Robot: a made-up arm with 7 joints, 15 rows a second.
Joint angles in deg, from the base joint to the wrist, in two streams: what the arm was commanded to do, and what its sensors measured. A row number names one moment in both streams.
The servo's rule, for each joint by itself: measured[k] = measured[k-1] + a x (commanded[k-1-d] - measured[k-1]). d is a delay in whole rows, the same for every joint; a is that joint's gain. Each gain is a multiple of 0.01, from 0.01 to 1. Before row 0 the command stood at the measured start. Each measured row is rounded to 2 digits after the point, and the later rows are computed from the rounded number. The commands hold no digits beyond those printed.
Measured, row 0: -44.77 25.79 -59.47 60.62 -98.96 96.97 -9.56
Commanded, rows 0 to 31: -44.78 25.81 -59.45 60.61 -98.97 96.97 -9.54; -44.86 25.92 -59.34 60.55 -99.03 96.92 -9.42; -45.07 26.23 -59.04 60.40 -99.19 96.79 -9.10; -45.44 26.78 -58.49 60.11 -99.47 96.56 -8.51; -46.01 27.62 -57.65 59.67 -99.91 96.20 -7.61; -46.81 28.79 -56.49 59.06 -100.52 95.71 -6.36; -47.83 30.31 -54.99 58.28 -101.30 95.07 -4.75; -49.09 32.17 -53.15 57.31 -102.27 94.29 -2.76; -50.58 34.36 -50.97 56.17 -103.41 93.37 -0.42; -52.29 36.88 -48.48 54.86 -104.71 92.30 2.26; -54.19 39.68 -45.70 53.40 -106.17 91.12 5.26; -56.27 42.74 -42.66 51.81 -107.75 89.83 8.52; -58.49 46.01 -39.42 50.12 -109.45 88.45 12.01; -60.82 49.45 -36.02 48.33 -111.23 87.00 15.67; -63.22 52.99 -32.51 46.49 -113.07 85.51 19.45; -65.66 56.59 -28.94 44.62 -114.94 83.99 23.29; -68.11 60.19 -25.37 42.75 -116.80 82.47 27.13; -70.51 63.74 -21.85 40.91 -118.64 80.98 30.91; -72.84 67.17 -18.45 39.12 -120.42 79.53 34.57; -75.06 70.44 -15.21 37.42 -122.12 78.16 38.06; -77.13 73.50 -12.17 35.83 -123.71 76.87 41.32; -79.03 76.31 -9.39 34.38 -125.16 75.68 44.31; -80.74 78.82 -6.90 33.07 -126.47 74.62 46.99; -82.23 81.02 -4.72 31.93 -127.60 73.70 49.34; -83.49 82.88 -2.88 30.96 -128.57 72.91 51.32; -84.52 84.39 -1.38 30.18 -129.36 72.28 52.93; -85.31 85.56 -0.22 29.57 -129.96 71.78 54.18; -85.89 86.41 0.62 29.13 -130.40 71.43 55.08; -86.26 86.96 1.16 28.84 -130.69 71.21 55.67; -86.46 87.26 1.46 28.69 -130.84 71.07 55.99; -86.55 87.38 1.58 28.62 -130.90 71.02 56.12; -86.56 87.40 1.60 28.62 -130.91 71.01 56.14
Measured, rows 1 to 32: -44.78 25.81 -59.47 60.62 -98.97 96.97 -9.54; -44.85 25.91 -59.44 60.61 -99.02 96.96 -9.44; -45.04 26.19 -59.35 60.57 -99.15 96.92 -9.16; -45.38 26.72 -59.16 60.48 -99.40 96.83 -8.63; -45.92 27.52 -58.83 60.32 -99.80 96.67 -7.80; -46.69 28.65 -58.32 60.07 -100.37 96.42 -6.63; -47.67 30.13 -57.59 59.71 -101.10 96.07 -5.11; -48.89 31.95 -56.61 59.23 -102.02 95.61 -3.21; -50.34 34.09 -55.37 58.62 -103.12 95.03 -0.95; -52.02 36.57 -53.85 57.87 -104.38 94.32 1.65; -53.89 39.34 -52.06 56.98 -105.79 93.49 4.57; -55.94 42.37 -49.99 55.95 -107.34 92.54 7.77; -58.13 45.61 -47.66 54.78 -109.01 91.48 11.20; -60.44 49.03 -45.10 53.49 -110.76 90.32 14.82; -62.83 52.55 -42.33 52.09 -112.58 89.07 18.57; -65.26 56.15 -39.38 50.60 -114.44 87.75 22.39; -67.71 59.75 -36.30 49.03 -116.30 86.38 26.23; -70.12 63.30 -33.12 47.41 -118.15 84.98 30.02; -72.46 66.74 -29.89 45.75 -119.94 83.56 33.71; -74.70 70.03 -26.66 44.08 -121.66 82.16 37.23; -76.79 73.12 -23.47 42.43 -123.28 80.78 40.54; -78.72 75.96 -20.37 40.82 -124.77 79.45 43.59; -80.46 78.51 -17.41 39.27 -126.11 78.19 46.34; -81.98 80.74 -14.62 37.80 -127.29 77.02 48.77; -83.28 82.64 -12.04 36.43 -128.30 75.95 50.84; -84.35 84.20 -9.69 35.18 -129.14 75.00 52.53; -85.18 85.41 -7.61 34.06 -129.79 74.16 53.87; -85.79 86.30 -5.80 33.07 -130.27 73.45 54.85; -86.19 86.89 -4.27 32.22 -130.60 72.87 55.51; -86.42 87.22 -3.01 31.51 -130.79 72.40 55.90; -86.53 87.36 -2.00 30.93 -130.88 72.04 56.08; -86.56 87.40 -1.21 30.47 -130.90 71.77 56.13
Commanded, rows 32 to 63: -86.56 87.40 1.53 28.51 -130.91 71.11 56.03; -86.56 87.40 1.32 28.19 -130.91 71.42 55.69; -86.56 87.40 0.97 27.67 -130.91 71.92 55.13; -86.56 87.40 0.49 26.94 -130.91 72.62 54.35; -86.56 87.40 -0.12 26.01 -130.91 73.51 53.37; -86.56 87.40 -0.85 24.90 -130.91 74.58 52.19; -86.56 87.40 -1.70 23.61 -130.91 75.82 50.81; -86.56 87.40 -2.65 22.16 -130.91 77.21 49.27; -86.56 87.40 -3.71 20.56 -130.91 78.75 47.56; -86.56 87.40 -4.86 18.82 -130.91 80.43 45.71; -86.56 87.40 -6.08 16.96 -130.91 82.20 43.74; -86.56 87.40 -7.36 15.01 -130.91 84.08 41.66; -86.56 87.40 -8.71 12.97 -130.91 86.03 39.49; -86.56 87.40 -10.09 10.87 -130.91 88.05 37.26; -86.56 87.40 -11.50 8.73 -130.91 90.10 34.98; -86.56 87.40 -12.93 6.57 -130.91 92.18 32.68; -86.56 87.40 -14.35 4.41 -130.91 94.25 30.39; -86.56 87.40 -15.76 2.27 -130.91 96.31 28.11; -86.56 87.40 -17.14 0.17 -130.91 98.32 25.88; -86.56 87.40 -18.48 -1.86 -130.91 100.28 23.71; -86.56 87.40 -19.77 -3.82 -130.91 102.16 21.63; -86.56 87.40 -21.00 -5.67 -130.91 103.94 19.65; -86.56 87.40 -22.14 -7.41 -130.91 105.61 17.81; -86.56 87.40 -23.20 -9.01 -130.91 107.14 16.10; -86.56 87.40 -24.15 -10.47 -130.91 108.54 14.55; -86.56 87.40 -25.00 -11.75 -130.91 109.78 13.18; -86.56 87.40 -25.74 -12.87 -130.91 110.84 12.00; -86.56 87.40 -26.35 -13.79 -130.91 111.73 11.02; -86.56 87.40 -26.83 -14.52 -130.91 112.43 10.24; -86.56 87.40 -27.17 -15.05 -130.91 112.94 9.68; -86.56 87.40 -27.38 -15.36 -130.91 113.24 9.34; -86.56 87.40 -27.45 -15.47 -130.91 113.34 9.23
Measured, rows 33 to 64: -86.56 87.40 -0.61 30.08 -130.91 71.60 56.05; -86.56 87.40 -0.19 29.70 -130.91 71.55 55.76; -86.56 87.40 0.07 29.29 -130.91 71.65 55.25; -86.56 87.40 0.16 28.82 -130.91 71.90 54.52; -86.56 87.40 0.10 28.26 -130.91 72.32 53.59; -86.56 87.40 -0.11 27.59 -130.91 72.91 52.46; -86.56 87.40 -0.46 26.79 -130.91 73.67 51.12; -86.56 87.40 -0.94 25.86 -130.91 74.59 49.62; -86.56 87.40 -1.55 24.80 -130.91 75.67 47.95; -86.56 87.40 -2.28 23.60 -130.91 76.91 46.14; -86.56 87.40 -3.12 22.27 -130.91 78.29 44.20; -86.56 87.40 -4.05 20.82 -130.91 79.80 42.14; -86.56 87.40 -5.08 19.25 -130.91 81.42 39.99; -86.56 87.40 -6.18 17.57 -130.91 83.14 37.78; -86.56 87.40 -7.35 15.80 -130.91 84.95 35.51; -86.56 87.40 -8.58 13.95 -130.91 86.83 33.22; -86.56 87.40 -9.85 12.04 -130.91 88.76 30.93; -86.56 87.40 -11.15 10.09 -130.91 90.72 28.65; -86.56 87.40 -12.47 8.11 -130.91 92.70 26.41; -86.56 87.40 -13.79 6.12 -130.91 94.67 24.22; -86.56 87.40 -15.11 4.13 -130.91 96.62 22.12; -86.56 87.40 -16.41 2.17 -130.91 98.52 20.12; -86.56 87.40 -17.67 0.25 -130.91 100.36 18.25; -86.56 87.40 -18.89 -1.60 -130.91 102.12 16.51; -86.56 87.40 -20.05 -3.37 -130.91 103.79 14.92; -86.56 87.40 -21.14 -5.05 -130.91 105.35 13.51; -86.56 87.40 -22.15 -6.61 -130.91 106.78 12.29; -86.56 87.40 -23.07 -8.05 -130.91 108.07 11.26; -86.56 87.40 -23.90 -9.34 -130.91 109.20 10.43; -86.56 87.40 -24.62 -10.48 -130.91 110.17 9.82; -86.56 87.40 -25.23 -11.46 -130.91 110.97 9.43; -86.56 87.40 -25.72 -12.26 -130.91 111.59 9.27
